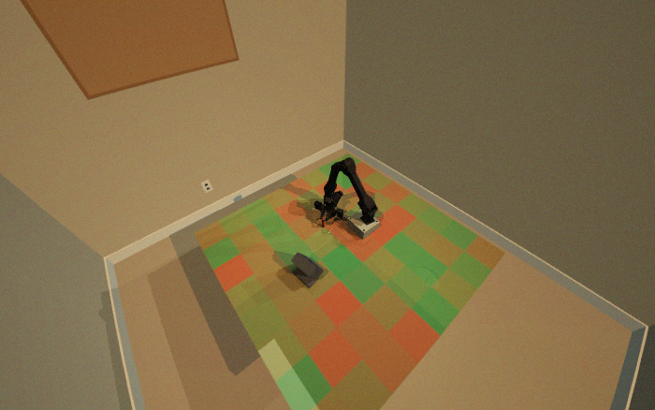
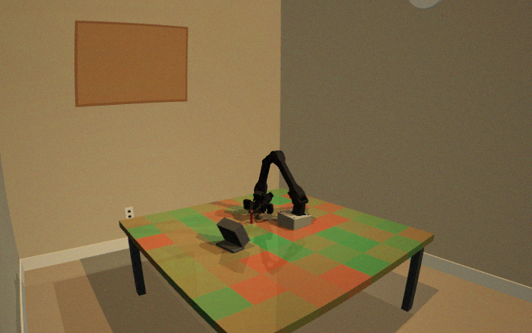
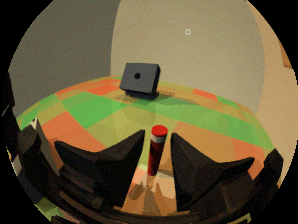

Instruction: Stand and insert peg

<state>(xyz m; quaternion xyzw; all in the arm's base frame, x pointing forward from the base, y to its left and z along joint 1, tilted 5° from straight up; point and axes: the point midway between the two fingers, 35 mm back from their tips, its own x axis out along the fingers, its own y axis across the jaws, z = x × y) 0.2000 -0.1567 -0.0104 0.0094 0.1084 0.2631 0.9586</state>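
Now: gripper tip 1 cm past the red peg and 1 cm above it. Also, from my gripper tip: dark sloped panel: 22 cm ahead, 22 cm to the left.
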